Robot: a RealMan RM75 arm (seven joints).
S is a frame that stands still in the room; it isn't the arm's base.
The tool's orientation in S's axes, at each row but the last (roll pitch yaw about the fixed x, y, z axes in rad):
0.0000, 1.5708, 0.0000
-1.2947, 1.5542, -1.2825
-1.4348, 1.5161, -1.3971
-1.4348, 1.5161, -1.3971
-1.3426, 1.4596, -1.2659
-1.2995, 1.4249, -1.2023
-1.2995, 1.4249, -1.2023
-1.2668, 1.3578, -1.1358
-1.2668, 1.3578, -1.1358
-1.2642, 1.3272, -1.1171
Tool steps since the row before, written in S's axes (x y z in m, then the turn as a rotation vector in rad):
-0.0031, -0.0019, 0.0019, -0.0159, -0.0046, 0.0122
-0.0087, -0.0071, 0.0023, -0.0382, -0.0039, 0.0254
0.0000, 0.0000, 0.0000, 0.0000, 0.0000, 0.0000
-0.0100, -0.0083, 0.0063, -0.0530, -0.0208, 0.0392
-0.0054, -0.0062, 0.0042, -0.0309, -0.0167, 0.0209
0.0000, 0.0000, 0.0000, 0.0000, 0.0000, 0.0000
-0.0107, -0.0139, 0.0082, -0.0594, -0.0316, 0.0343
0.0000, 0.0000, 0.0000, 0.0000, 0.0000, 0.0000
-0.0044, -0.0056, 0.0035, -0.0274, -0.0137, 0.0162
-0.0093, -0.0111, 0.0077, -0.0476, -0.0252, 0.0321
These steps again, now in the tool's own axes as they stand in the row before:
-0.0019, -0.0019, -0.0031, -0.0122, -0.0046, -0.0159
-0.0022, -0.0070, -0.0088, -0.0255, -0.0038, -0.0381
0.0000, 0.0000, 0.0000, 0.0000, 0.0000, 0.0000
-0.0059, -0.0082, -0.0103, -0.0385, -0.0209, -0.0535
-0.0037, -0.0062, -0.0058, -0.0200, -0.0165, -0.0316
0.0000, 0.0000, 0.0000, 0.0000, 0.0000, 0.0000
-0.0068, -0.0139, -0.0117, -0.0328, -0.0304, -0.0609
0.0000, 0.0000, 0.0000, 0.0000, 0.0000, 0.0000
-0.0027, -0.0056, -0.0049, -0.0156, -0.0133, -0.0279
-0.0060, -0.0112, -0.0103, -0.0307, -0.0253, -0.0485

